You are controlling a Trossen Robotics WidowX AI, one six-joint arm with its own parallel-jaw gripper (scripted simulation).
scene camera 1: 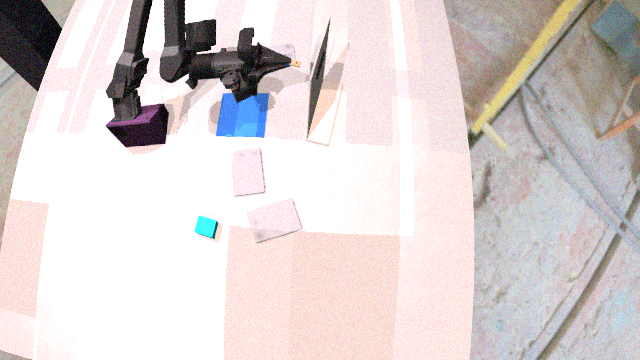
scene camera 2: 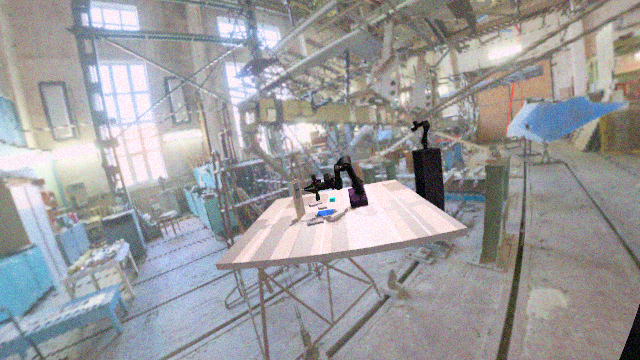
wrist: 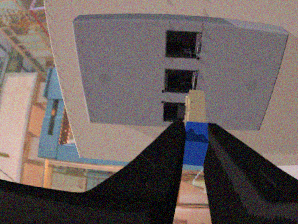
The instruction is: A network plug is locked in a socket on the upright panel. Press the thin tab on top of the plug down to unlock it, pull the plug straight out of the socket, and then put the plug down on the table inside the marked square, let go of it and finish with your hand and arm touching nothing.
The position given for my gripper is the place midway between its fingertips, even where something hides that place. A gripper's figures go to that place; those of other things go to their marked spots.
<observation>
My gripper (scene camera 1: 291, 62) is 83 cm from the lens. An upright panel (scene camera 1: 323, 95) is 101 cm from the lens. A blue marked square (scene camera 1: 247, 118): 100 cm from the lens.
</observation>
